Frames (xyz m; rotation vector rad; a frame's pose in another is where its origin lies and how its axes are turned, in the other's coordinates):
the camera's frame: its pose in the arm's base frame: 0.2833 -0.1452 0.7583 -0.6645 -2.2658 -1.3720
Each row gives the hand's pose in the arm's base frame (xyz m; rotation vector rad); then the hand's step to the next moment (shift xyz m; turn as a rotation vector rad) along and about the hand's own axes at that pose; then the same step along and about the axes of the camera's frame.
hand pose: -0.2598 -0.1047 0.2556 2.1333 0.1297 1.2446
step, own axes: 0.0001 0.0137 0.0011 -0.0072 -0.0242 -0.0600
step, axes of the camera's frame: 0.0040 -0.0004 -0.0131 0.0463 -0.0088 0.0449
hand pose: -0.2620 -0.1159 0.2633 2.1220 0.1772 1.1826
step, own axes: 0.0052 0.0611 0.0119 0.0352 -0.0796 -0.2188
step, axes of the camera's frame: 0.0121 0.0065 -0.0609 0.1729 0.0293 0.1572
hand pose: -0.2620 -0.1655 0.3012 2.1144 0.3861 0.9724
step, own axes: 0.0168 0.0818 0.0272 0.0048 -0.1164 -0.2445
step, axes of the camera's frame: -0.0007 0.0337 -0.0811 0.1889 -0.0071 0.1939
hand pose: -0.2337 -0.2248 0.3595 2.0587 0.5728 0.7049
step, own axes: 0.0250 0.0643 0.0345 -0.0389 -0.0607 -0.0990
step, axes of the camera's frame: -0.0220 0.0454 -0.0584 0.0860 -0.0447 0.0749
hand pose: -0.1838 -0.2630 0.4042 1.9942 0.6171 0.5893
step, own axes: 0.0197 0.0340 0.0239 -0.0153 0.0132 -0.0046
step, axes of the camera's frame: -0.0197 0.0298 -0.0290 0.0137 -0.0042 -0.0149
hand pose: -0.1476 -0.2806 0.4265 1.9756 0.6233 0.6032
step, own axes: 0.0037 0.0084 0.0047 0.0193 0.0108 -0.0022
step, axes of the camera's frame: -0.0032 0.0068 -0.0070 -0.0026 0.0220 0.0010
